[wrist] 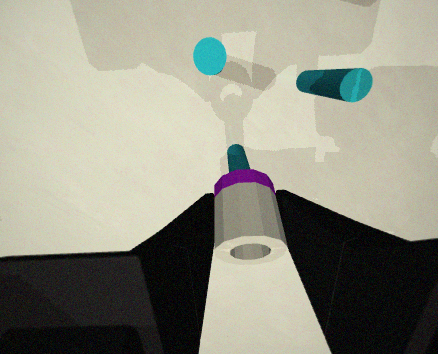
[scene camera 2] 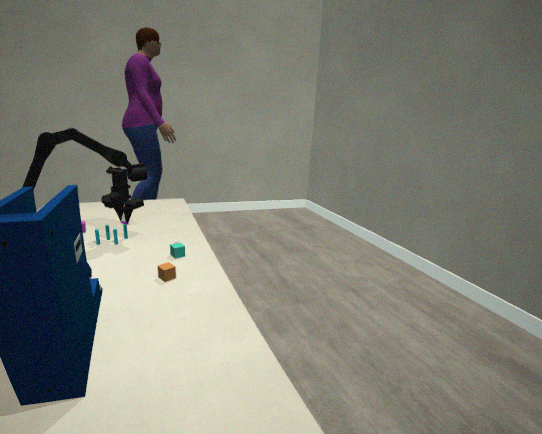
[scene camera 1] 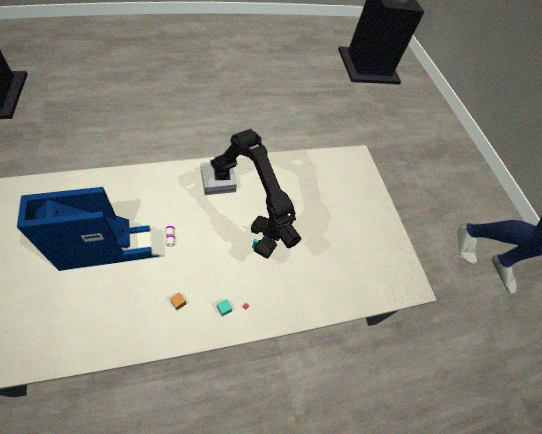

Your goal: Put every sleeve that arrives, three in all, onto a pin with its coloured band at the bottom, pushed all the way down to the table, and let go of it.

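Observation:
A grey-white sleeve [wrist: 247, 215] with a purple band [wrist: 244, 179] [scene camera 2: 124, 222] is held by my gripper [wrist: 244, 200] [scene camera 2: 124, 219], shut on it. The band is at the sleeve's lower end, and its open upper end faces the wrist camera. A teal pin [wrist: 238, 158] [scene camera 2: 125, 231] stands below the sleeve. In scene camera 2, the band is near this pin's top; whether the pin has entered the sleeve is hidden. Several other upright teal pins [wrist: 209, 56] [wrist: 356, 85] [scene camera 2: 97, 236] show no sleeves. Two white sleeves [scene camera 1: 170, 232] [scene camera 1: 171, 242] with purple bands are beside the chute.
A blue dispenser [scene camera 1: 70, 240] [scene camera 2: 45, 300] with a chute [scene camera 1: 137, 251] stands on the left. An orange cube [scene camera 1: 178, 300] [scene camera 2: 167, 271], a teal cube [scene camera 1: 224, 307] [scene camera 2: 177, 250] and a small red cube [scene camera 1: 245, 306] lie near the front edge. A small magenta thing [scene camera 2: 83, 227] shows beside the dispenser's outline.

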